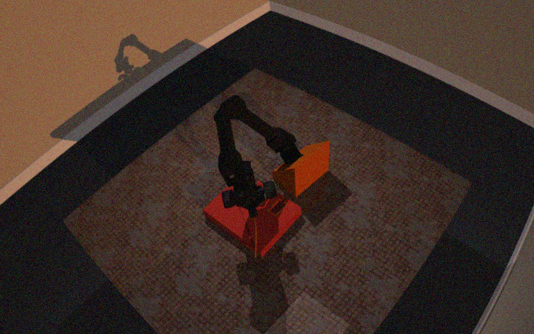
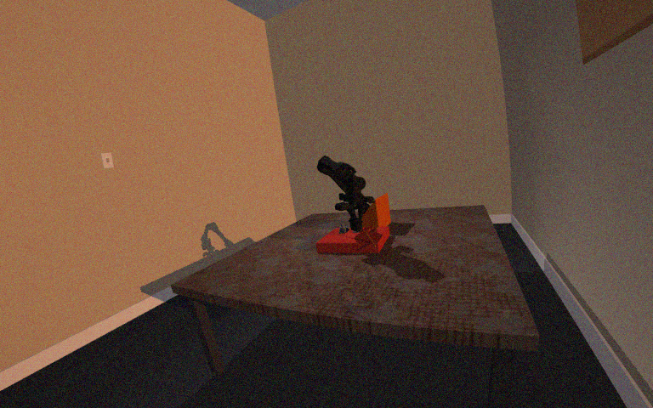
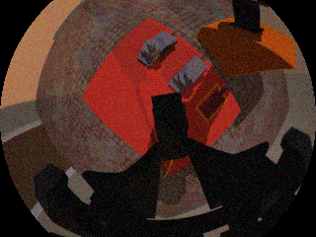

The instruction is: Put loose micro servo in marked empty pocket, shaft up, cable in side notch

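The red robot deck is 10 cm below my gripper tip, 3 cm to the right of it and 2 cm ahead of it.
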